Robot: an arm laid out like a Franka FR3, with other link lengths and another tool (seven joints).
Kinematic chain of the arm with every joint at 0, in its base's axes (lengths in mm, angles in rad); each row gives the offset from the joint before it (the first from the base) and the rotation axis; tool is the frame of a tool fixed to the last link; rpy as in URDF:
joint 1: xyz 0 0 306.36 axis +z
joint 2: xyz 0 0 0 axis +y
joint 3: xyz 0 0 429.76 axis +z
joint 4: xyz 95.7 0 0 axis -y
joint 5: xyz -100.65 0 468.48 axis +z
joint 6: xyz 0 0 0 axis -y
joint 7: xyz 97.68 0 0 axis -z
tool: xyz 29 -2 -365.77 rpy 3.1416 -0.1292 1.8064
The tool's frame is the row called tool.
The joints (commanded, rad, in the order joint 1, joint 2, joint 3, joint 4, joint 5, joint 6, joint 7), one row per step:
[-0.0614, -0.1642, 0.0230, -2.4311, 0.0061, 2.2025, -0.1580]
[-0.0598, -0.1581, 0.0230, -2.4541, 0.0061, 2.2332, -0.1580]
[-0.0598, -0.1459, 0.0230, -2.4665, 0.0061, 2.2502, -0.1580]
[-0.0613, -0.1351, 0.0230, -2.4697, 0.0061, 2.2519, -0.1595]
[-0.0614, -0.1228, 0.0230, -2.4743, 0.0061, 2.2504, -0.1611]
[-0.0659, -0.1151, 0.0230, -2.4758, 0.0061, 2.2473, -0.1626]
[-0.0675, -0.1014, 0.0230, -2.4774, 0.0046, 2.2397, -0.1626]
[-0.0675, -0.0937, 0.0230, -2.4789, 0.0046, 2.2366, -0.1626]
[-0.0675, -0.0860, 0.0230, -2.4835, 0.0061, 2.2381, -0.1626]
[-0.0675, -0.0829, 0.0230, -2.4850, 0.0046, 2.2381, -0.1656]
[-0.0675, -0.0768, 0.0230, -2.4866, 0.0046, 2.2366, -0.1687]
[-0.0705, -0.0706, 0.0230, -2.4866, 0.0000, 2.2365, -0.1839]
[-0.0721, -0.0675, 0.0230, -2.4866, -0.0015, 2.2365, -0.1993]
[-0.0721, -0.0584, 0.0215, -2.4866, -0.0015, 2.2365, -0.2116]
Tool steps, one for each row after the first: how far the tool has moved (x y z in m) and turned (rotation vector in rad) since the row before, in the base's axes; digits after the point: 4 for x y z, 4 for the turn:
[-0.0034, 0.0009, -0.0122, 0.0000, -0.0016, 0.0015]
[-0.0034, 0.0001, -0.0113, 0.0005, 0.0076, -0.0001]
[-0.0034, -0.0006, -0.0073, 0.0008, 0.0123, 0.0000]
[-0.0058, 0.0003, -0.0090, 0.0011, 0.0184, 0.0015]
[-0.0037, -0.0022, -0.0051, 0.0009, 0.0123, -0.0030]
[-0.0068, -0.0008, -0.0086, 0.0003, 0.0229, -0.0005]
[-0.0038, 0.0002, -0.0050, 0.0007, 0.0123, 0.0000]
[-0.0041, 0.0005, -0.0060, 0.0017, 0.0107, -0.0011]
[-0.0017, -0.0001, -0.0023, -0.0003, 0.0046, 0.0041]
[-0.0030, 0.0003, -0.0039, 0.0011, 0.0092, 0.0031]
[-0.0016, -0.0020, -0.0032, 0.0000, 0.0063, 0.0154]
[-0.0008, -0.0006, -0.0016, 0.0020, 0.0030, 0.0147]
[-0.0022, -0.0002, -0.0046, 0.0030, 0.0090, 0.0106]

